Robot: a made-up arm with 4 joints. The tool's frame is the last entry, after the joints. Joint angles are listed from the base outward. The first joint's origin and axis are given. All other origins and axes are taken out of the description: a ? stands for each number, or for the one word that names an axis. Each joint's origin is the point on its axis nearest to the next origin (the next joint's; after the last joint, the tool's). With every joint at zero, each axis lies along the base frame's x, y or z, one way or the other. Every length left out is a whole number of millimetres.
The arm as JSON. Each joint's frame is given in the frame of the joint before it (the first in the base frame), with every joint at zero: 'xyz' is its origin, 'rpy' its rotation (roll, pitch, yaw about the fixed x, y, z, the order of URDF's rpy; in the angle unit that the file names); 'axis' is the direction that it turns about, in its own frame. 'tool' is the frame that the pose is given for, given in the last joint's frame.
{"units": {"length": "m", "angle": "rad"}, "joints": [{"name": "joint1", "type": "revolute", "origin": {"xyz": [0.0, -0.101, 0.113], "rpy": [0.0, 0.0, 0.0]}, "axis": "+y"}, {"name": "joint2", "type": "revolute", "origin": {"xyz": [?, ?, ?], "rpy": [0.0, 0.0, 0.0]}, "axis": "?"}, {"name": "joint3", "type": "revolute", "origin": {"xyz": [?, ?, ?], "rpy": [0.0, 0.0, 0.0]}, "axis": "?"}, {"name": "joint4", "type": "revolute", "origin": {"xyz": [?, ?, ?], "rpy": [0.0, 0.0, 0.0]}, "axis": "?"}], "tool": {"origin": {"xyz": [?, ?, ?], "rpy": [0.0, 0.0, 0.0]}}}
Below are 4 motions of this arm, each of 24 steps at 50 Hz.
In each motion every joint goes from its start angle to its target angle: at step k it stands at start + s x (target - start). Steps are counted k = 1, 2, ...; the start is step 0. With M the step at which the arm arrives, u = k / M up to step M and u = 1 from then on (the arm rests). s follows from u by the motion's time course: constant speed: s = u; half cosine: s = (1 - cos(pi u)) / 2; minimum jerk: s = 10 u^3 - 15 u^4 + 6 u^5.
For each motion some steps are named. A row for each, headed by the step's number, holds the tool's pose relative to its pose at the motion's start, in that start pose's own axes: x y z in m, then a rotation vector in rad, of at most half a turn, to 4 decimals.
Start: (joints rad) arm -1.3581 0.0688 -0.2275 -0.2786
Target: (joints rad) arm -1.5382 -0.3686 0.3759 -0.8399
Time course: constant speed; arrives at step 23
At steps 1, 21, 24:
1: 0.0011 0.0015 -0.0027 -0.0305 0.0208 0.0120
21: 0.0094 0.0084 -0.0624 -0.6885 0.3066 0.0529
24: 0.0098 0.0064 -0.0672 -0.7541 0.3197 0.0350

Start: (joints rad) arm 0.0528 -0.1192 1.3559 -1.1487
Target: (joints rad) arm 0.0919 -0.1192 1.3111 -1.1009
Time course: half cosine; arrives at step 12
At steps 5, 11, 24:
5: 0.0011 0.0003 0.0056 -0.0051 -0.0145 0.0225
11: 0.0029 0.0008 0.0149 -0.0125 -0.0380 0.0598
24: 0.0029 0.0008 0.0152 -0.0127 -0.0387 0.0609

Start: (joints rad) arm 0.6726 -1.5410 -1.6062 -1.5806
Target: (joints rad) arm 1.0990 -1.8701 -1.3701 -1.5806
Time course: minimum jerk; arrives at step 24
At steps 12, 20, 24:
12: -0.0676 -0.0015 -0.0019 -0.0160 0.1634 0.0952
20: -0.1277 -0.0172 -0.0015 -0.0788 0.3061 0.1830
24: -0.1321 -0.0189 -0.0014 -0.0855 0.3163 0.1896

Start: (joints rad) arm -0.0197 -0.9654 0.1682 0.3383
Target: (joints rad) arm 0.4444 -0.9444 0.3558 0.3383
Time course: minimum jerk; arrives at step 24
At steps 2, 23, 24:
2: 0.0005 -0.0007 -0.0003 0.0010 0.0013 -0.0002
23: 0.0845 -0.1260 -0.0873 0.1977 0.2629 -0.0173
24: 0.0845 -0.1260 -0.0874 0.1978 0.2631 -0.0173

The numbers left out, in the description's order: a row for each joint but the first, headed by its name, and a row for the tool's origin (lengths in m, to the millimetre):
joint2: xyz -0.046 0.0 0.295, axis -z
joint3: xyz -0.119 -0.07 0.0, axis -x
joint4: xyz 0.0 -0.022 0.018, axis -y
tool: xyz 0.111 0.0 0.078

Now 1 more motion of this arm.
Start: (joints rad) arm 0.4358 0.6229 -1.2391 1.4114
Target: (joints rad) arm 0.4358 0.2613 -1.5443 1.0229
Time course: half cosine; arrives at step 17
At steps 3, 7, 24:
3: 0.0070 -0.0047 -0.0084 0.0124 0.0548 -0.0210
7: 0.0292 -0.0224 -0.0436 0.0603 0.2673 -0.0998
24: 0.0503 -0.0551 -0.1318 0.1682 0.7425 -0.2655

